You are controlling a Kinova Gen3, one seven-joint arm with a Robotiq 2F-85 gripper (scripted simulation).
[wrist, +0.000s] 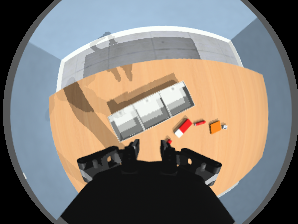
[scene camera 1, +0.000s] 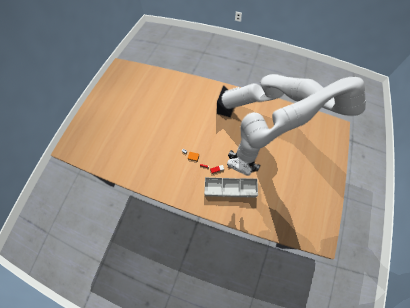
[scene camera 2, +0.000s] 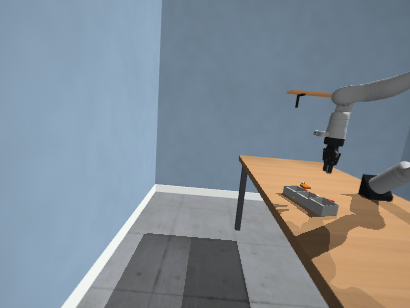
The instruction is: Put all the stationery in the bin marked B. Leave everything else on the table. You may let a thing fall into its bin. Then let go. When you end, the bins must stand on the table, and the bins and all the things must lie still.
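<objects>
There's a grey bin row that scene camera 2 (323,207) shows, and you'd find it in the wrist view and scene camera 1 too. On the grey bin row, (wrist: 150,113) and (scene camera 1: 232,187) are the same spot.
</objects>
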